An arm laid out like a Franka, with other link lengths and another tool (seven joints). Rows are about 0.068 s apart.
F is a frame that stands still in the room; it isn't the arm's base.
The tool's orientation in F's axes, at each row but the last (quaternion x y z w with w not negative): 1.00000 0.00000 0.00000 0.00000; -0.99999 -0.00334 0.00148 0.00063; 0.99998 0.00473 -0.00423 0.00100; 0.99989 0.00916 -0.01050 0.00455; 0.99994 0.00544 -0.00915 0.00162; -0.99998 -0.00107 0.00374 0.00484; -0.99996 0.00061 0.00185 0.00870; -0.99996 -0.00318 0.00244 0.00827; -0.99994 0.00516 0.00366 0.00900; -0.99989 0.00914 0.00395 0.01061; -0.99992 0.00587 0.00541 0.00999; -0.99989 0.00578 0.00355 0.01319
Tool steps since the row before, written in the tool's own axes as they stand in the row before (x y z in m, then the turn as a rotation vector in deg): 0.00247 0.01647 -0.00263 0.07 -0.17 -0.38; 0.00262 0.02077 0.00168 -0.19 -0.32 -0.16; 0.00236 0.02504 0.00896 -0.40 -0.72 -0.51; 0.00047 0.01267 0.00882 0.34 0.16 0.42; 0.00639 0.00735 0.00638 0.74 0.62 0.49; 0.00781 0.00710 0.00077 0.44 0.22 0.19; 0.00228 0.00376 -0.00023 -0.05 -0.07 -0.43; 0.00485 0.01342 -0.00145 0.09 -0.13 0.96; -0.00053 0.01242 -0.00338 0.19 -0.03 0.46; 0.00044 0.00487 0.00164 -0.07 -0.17 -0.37; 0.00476 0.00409 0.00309 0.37 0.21 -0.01; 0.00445 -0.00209 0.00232 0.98 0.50 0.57
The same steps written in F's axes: 0.00247 -0.01647 0.00263 0.07 0.17 0.38; 0.00275 -0.02075 -0.00171 -0.19 0.32 0.16; 0.00252 -0.02503 -0.00893 -0.40 0.72 0.51; 0.00052 -0.01274 -0.00871 0.33 -0.16 -0.43; 0.00635 -0.00730 -0.00647 0.74 -0.61 -0.50; 0.00782 -0.00708 -0.00090 0.44 -0.22 -0.20; 0.00228 -0.00377 0.00016 -0.05 0.06 0.43; 0.00494 -0.01341 0.00120 0.08 0.15 -0.96; -0.00063 -0.01247 0.00316 0.19 0.04 -0.46; 0.00034 -0.00484 -0.00175 -0.06 0.16 0.37; 0.00468 -0.00408 -0.00322 0.37 -0.21 0.00; 0.00446 0.00210 -0.00230 0.97 -0.50 -0.59
